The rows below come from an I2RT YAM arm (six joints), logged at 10 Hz.
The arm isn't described. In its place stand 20 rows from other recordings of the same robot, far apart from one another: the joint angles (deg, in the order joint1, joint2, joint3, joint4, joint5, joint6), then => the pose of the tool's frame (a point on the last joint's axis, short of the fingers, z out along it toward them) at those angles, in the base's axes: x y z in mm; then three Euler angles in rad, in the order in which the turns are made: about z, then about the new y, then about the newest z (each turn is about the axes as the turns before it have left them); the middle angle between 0 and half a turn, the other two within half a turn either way.
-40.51, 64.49, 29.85, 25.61, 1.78, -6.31 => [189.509, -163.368, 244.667, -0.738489, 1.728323, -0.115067]
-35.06, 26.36, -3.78, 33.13, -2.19, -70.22 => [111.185, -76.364, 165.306, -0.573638, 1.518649, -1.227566]
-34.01, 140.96, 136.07, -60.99, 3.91, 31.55 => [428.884, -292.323, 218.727, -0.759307, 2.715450, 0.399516]
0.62, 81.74, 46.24, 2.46, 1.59, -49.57 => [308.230, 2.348, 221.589, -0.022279, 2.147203, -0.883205]
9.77, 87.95, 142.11, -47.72, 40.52, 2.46 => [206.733, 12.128, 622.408, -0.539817, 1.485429, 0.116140]
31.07, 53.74, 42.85, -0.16, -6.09, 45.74 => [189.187, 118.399, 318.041, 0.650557, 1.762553, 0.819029]
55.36, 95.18, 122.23, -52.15, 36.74, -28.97 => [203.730, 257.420, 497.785, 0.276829, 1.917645, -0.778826]
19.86, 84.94, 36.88, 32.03, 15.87, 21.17 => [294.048, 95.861, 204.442, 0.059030, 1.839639, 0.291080]
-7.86, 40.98, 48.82, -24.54, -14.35, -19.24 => [158.845, -13.021, 348.315, 0.123816, 1.852919, -0.261581]
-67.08, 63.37, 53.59, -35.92, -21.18, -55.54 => [100.705, -205.142, 290.289, -0.664255, 2.301438, -0.614768]
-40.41, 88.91, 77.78, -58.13, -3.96, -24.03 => [234.387, -196.321, 286.614, -0.512241, 2.773358, -0.239008]
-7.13, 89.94, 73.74, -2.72, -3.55, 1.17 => [372.718, -44.401, 331.251, -0.058954, 1.900355, 0.041641]
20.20, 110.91, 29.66, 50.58, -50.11, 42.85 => [266.560, 127.181, 77.702, 1.300044, 1.904062, 1.174905]
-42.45, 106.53, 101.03, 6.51, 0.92, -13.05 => [334.836, -307.058, 404.763, -0.756952, 1.553171, -0.227482]
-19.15, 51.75, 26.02, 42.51, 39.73, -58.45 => [181.823, -87.227, 297.782, -1.049118, 1.346903, -0.829746]
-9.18, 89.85, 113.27, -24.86, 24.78, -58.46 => [320.000, -66.829, 527.264, -0.592834, 1.593615, -1.030855]
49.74, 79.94, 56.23, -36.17, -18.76, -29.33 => [169.875, 218.311, 236.697, 1.463142, 2.530503, -0.005727]
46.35, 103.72, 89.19, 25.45, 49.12, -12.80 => [316.537, 292.822, 385.014, -0.057376, 1.446494, -0.078552]
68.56, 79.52, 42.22, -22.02, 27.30, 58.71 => [109.185, 233.369, 181.511, 0.405455, 2.440655, 0.366581]
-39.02, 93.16, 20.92, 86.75, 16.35, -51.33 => [204.343, -178.490, 189.177, -0.975265, 1.328001, -0.823152]
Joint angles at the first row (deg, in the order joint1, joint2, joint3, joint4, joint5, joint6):
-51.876, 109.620, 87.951, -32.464, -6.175, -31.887
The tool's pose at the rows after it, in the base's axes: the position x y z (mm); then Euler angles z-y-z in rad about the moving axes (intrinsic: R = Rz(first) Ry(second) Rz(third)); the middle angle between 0 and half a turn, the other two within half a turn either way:
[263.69, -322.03, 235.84, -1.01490, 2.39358, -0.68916]
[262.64, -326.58, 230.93, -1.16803, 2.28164, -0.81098]
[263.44, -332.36, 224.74, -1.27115, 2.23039, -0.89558]
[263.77, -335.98, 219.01, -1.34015, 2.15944, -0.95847]
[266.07, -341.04, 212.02, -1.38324, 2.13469, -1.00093]
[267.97, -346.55, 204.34, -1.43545, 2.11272, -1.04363]
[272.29, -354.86, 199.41, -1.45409, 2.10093, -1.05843]
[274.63, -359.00, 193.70, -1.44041, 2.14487, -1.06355]
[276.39, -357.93, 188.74, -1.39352, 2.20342, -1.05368]
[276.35, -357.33, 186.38, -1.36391, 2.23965, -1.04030]
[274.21, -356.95, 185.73, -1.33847, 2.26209, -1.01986]
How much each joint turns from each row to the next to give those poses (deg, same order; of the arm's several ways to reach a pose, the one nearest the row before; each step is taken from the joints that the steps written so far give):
1.647, -3.126, -6.701, 10.292, 11.553, -1.776
0.102, -0.217, -3.263, 8.495, 7.271, -1.661
-0.005, 1.217, -0.631, 3.766, 5.107, -1.611
0.052, 0.697, -1.713, 5.688, 4.191, -2.376
-0.018, 1.623, 0.132, 2.353, 2.369, -1.435
-0.070, 1.808, 0.362, 1.960, 2.747, -1.135
-0.192, 2.268, 1.842, 0.887, 0.925, -0.614
-0.219, 1.557, 1.827, -2.651, -1.606, 0.269
0.034, 0.608, 0.789, -2.918, -3.138, 0.209
-0.102, 0.220, 0.396, -1.827, -2.005, 0.302
-0.305, -0.218, -0.130, -0.957, -1.694, 0.365

